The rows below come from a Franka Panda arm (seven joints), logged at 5 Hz.
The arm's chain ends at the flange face. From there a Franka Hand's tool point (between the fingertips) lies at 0.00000 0.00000 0.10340 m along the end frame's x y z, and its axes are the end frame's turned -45 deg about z.
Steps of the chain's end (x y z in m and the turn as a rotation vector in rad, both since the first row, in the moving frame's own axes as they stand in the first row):
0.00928, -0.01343, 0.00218, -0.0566, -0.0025, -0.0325
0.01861, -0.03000, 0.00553, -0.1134, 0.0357, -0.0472
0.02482, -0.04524, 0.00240, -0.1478, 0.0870, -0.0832
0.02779, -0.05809, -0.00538, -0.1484, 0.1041, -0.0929
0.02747, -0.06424, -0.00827, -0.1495, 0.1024, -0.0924
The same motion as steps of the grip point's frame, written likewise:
0.01180, 0.00109, 0.00201, -0.0383, -0.0418, -0.0325
0.02896, 0.00295, 0.00480, -0.1054, -0.0549, -0.0472
0.04583, 0.00281, 0.00088, -0.1660, -0.0430, -0.0832
0.05836, -0.00294, -0.00707, -0.1785, -0.0313, -0.0929
0.06228, -0.00755, -0.00996, -0.1781, -0.0333, -0.0924

